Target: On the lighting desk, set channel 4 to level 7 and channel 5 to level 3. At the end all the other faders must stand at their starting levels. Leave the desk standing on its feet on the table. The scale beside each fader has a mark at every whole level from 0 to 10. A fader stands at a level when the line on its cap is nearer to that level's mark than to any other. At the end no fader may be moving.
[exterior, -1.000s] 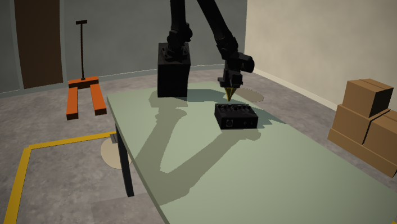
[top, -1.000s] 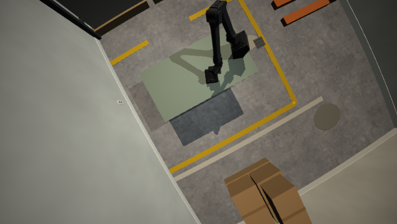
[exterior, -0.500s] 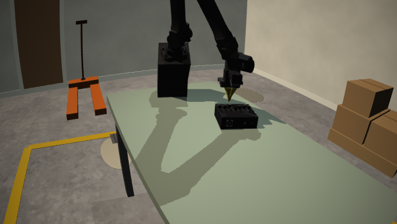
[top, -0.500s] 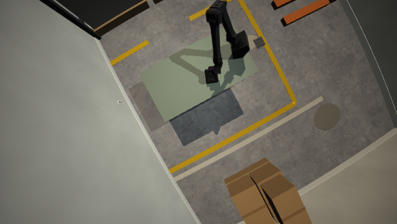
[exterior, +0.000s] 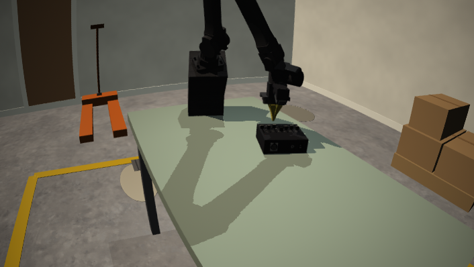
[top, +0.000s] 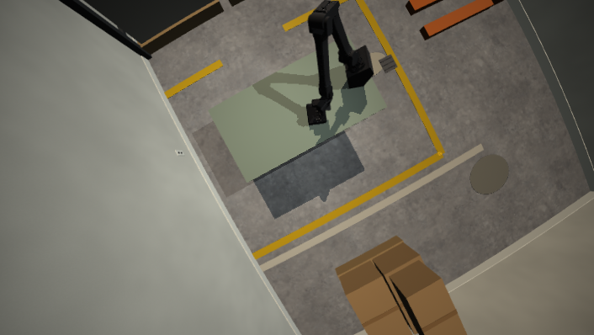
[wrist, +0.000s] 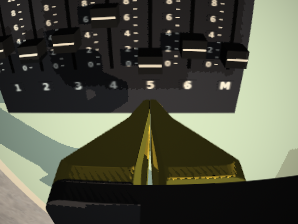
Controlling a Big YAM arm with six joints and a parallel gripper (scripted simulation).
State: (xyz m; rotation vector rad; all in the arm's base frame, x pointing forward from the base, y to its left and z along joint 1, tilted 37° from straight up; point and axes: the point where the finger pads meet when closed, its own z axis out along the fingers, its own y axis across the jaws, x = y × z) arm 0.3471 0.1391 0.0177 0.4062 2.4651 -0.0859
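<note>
Now: hand 2 cm short of the channel 5 fader cap, 2 cm above it and 1 cm to the left of it. The rest, counted from my hand: channel 4 fader cap 5 cm ahead, 2 cm below; master fader cap 5 cm to the right, 2 cm below, 1 cm ahead; channel 6 fader cap 3 cm to the right, 2 cm below, 2 cm ahead.
</note>
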